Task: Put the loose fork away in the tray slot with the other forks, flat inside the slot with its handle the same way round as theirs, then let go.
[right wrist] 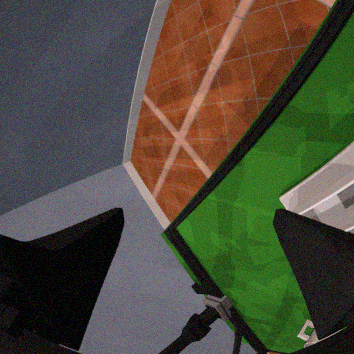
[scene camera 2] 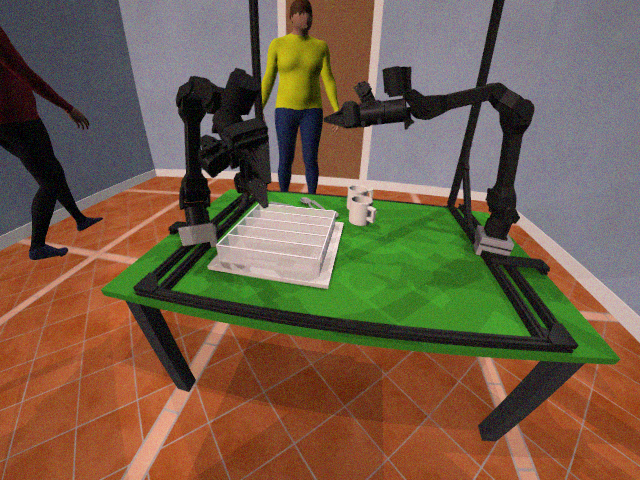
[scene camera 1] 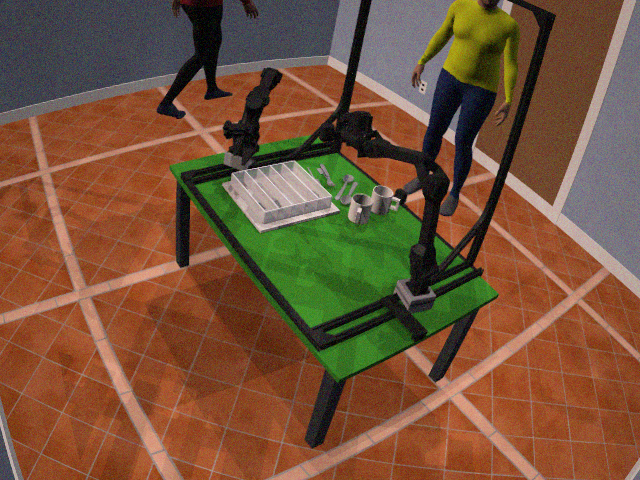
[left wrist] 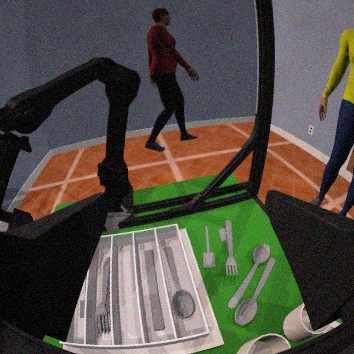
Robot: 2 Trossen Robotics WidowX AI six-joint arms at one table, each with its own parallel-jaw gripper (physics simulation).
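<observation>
The loose grey fork (left wrist: 230, 255) (scene camera 1: 325, 174) lies on the green table beside the tray (left wrist: 214, 322) (scene camera 1: 295, 222) (scene camera 2: 335, 253) (right wrist: 320, 181). In the left wrist view its tines point toward the bottom and its handle away; a small grey piece shows beside the handle. The tray fork (left wrist: 104, 300) lies in a slot toward the left, its tines also toward the bottom. My left gripper (left wrist: 188, 199) (scene camera 2: 326, 119) is open and empty, high above the table. My right gripper (right wrist: 201, 217) (scene camera 2: 263, 203) is open and empty, near the tray's far left corner in scene camera 2.
A small spatula (left wrist: 209, 259) lies between tray and fork. Two loose spoons (left wrist: 260, 254) (left wrist: 246, 311) lie right of the fork. Two mugs (scene camera 1: 360, 209) (scene camera 1: 381, 200) stand near them. Other slots hold a knife (left wrist: 151, 295) and a spoon (left wrist: 184, 304). Black frame rails edge the table.
</observation>
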